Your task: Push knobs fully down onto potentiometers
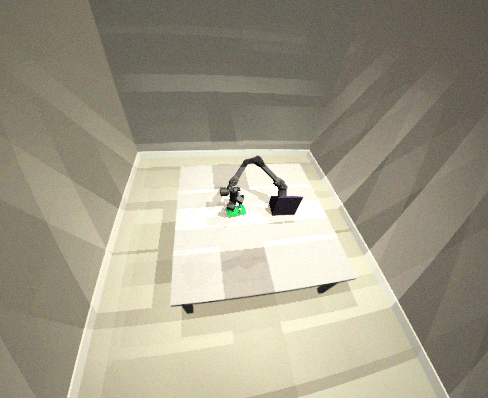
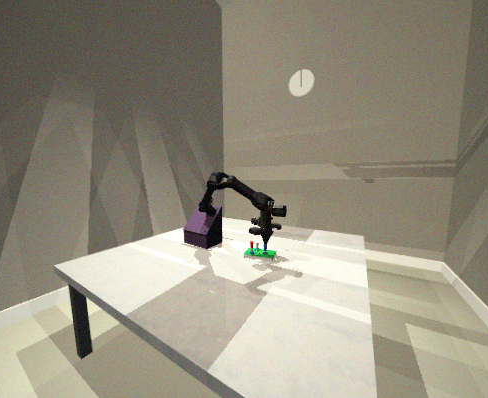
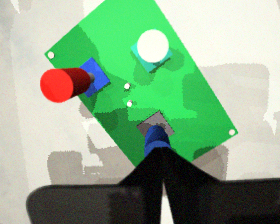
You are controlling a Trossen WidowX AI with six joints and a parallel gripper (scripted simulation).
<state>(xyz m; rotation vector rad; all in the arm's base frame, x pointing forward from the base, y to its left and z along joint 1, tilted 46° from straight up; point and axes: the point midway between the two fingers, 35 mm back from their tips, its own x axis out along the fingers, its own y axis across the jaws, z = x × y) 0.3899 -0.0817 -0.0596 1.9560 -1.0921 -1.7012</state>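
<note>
Right now the blue knob is 2 cm below my gripper tip. The rest, counted from my gripper tip: beige knob: 6 cm behind, 2 cm to the left, 2 cm below.
</note>
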